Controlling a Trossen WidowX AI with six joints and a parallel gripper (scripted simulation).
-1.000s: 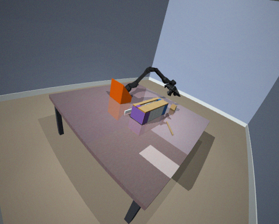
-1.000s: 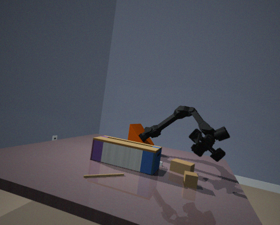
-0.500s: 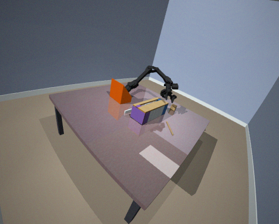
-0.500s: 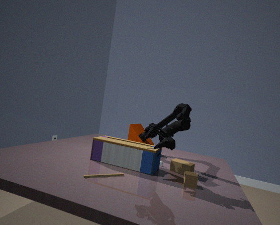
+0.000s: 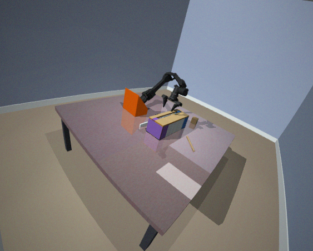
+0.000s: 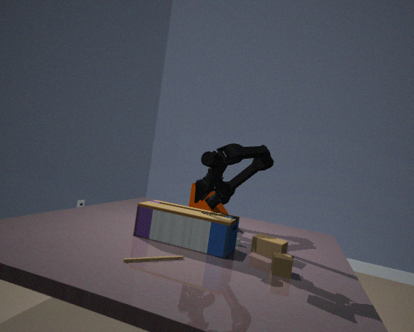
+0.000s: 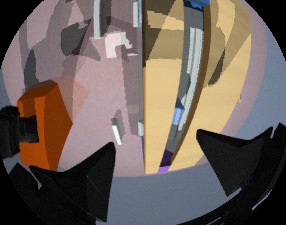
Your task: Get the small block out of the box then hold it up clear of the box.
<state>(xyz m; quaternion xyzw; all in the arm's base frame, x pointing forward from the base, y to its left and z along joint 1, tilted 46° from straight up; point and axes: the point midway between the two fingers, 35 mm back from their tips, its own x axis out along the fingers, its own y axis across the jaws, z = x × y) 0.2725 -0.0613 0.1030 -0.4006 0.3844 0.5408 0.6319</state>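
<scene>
Now: the long box 100 mm below my gripper tip, 20 mm ahead of it and 10 mm to the right of it. The rest, counted from my gripper tip: thin wooden stick 300 mm ahead, 160 mm below, 30 mm to the right.
</scene>
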